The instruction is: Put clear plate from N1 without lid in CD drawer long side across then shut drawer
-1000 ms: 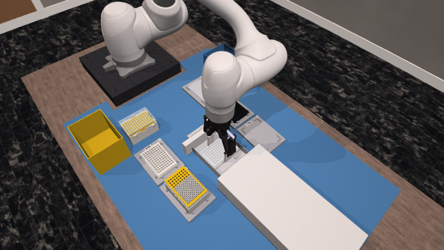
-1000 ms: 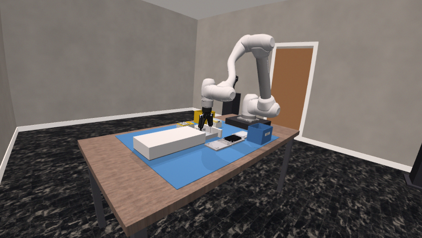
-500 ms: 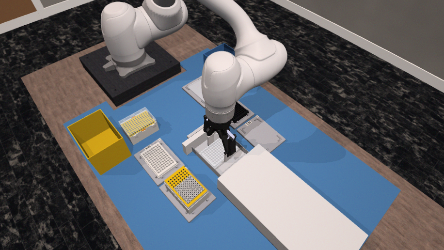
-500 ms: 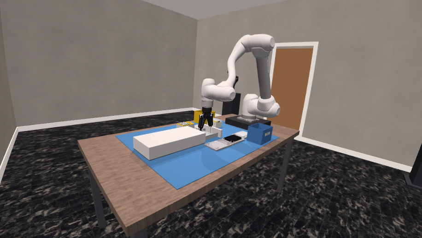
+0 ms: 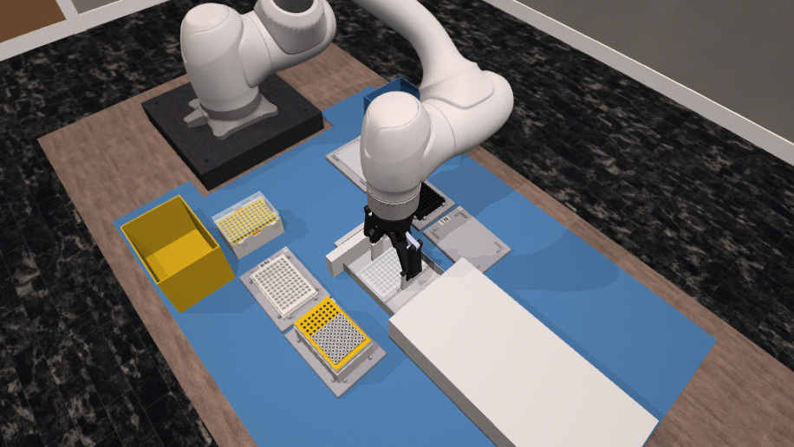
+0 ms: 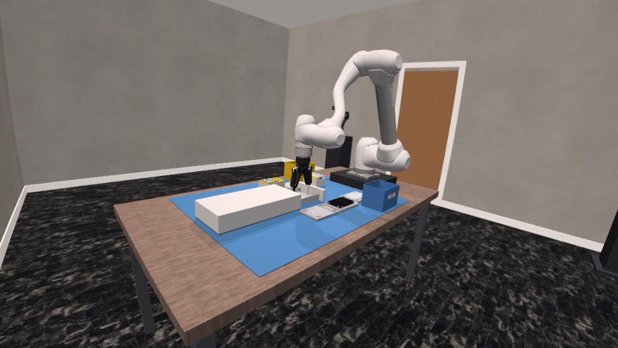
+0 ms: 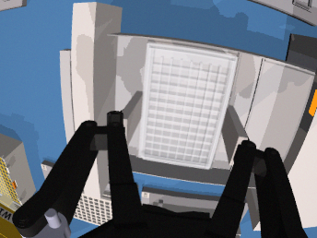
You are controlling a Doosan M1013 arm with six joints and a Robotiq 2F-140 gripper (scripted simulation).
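Now: hand 2 cm above the clear plate. From my hand the other things lie so: cooler CD (17 cm ahead, 1 cm to the left, 1 cm below); then work nest N1 (19 cm to the left, 4 cm below, 4 cm ahead); then drawer (4 cm ahead, 2 cm below).
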